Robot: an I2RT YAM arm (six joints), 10 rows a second.
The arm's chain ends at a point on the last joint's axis. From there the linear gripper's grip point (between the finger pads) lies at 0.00 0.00 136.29 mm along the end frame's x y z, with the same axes.
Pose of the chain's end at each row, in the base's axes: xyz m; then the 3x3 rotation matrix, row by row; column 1 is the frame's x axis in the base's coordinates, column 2 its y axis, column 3 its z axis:
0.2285, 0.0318, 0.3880; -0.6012, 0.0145, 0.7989; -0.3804, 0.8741, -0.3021; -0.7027, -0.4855, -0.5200
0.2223, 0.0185, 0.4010; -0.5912, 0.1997, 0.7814; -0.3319, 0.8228, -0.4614; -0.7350, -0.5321, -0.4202
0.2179, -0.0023, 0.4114; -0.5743, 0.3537, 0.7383; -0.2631, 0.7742, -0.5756; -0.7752, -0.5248, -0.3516
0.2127, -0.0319, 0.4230; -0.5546, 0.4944, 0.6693; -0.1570, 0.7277, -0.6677; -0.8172, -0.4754, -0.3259
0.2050, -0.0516, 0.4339; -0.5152, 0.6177, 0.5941; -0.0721, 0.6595, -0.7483; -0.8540, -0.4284, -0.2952
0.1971, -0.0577, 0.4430; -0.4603, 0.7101, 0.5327; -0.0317, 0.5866, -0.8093; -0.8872, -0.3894, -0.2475
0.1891, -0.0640, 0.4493; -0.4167, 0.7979, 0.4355; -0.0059, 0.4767, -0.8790; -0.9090, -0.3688, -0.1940
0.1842, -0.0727, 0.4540; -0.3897, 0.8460, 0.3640; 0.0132, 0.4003, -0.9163; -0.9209, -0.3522, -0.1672
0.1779, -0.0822, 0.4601; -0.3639, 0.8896, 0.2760; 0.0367, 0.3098, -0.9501; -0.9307, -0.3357, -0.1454
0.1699, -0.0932, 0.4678; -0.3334, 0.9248, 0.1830; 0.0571, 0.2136, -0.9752; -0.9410, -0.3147, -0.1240
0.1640, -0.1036, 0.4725; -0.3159, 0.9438, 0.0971; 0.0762, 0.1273, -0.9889; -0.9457, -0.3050, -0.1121
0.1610, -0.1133, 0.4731; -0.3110, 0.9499, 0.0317; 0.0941, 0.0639, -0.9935; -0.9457, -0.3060, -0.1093
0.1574, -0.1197, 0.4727; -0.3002, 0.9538, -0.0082; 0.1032, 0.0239, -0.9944; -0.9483, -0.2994, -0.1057
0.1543, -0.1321, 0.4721; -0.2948, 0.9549, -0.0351; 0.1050, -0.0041, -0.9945; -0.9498, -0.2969, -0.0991
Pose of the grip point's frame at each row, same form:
0.3374, -0.0094, 0.3171; -0.6012, 0.0145, 0.7989; -0.3804, 0.8741, -0.3021; -0.7027, -0.4855, -0.5200
0.3288, -0.0444, 0.3437; -0.5912, 0.1997, 0.7814; -0.3319, 0.8228, -0.4614; -0.7350, -0.5321, -0.4202
0.3185, -0.0807, 0.3635; -0.5743, 0.3537, 0.7383; -0.2631, 0.7742, -0.5756; -0.7752, -0.5248, -0.3516
0.3039, -0.1229, 0.3786; -0.5546, 0.4944, 0.6693; -0.1570, 0.7277, -0.6677; -0.8172, -0.4754, -0.3259
0.2860, -0.1536, 0.3937; -0.5152, 0.6177, 0.5941; -0.0721, 0.6595, -0.7483; -0.8540, -0.4284, -0.2952
0.2697, -0.1680, 0.4093; -0.4603, 0.7101, 0.5327; -0.0317, 0.5866, -0.8093; -0.8872, -0.3894, -0.2475
0.2485, -0.1838, 0.4229; -0.4167, 0.7979, 0.4355; -0.0059, 0.4767, -0.8790; -0.9090, -0.3688, -0.1940
0.2338, -0.1976, 0.4312; -0.3897, 0.8460, 0.3640; 0.0132, 0.4003, -0.9163; -0.9209, -0.3522, -0.1672
0.2155, -0.2117, 0.4403; -0.3639, 0.8896, 0.2760; 0.0367, 0.3098, -0.9501; -0.9307, -0.3357, -0.1454
0.1948, -0.2261, 0.4509; -0.3334, 0.9248, 0.1830; 0.0571, 0.2136, -0.9752; -0.9410, -0.3147, -0.1240
0.1772, -0.2384, 0.4572; -0.3159, 0.9438, 0.0971; 0.0762, 0.1273, -0.9889; -0.9457, -0.3050, -0.1121
0.1653, -0.2487, 0.4582; -0.3110, 0.9499, 0.0317; 0.0941, 0.0639, -0.9935; -0.9457, -0.3060, -0.1093
0.1563, -0.2552, 0.4583; -0.3002, 0.9538, -0.0082; 0.1032, 0.0239, -0.9944; -0.9483, -0.2994, -0.1057
0.1495, -0.2676, 0.4586; -0.2948, 0.9549, -0.0351; 0.1050, -0.0041, -0.9945; -0.9498, -0.2969, -0.0991

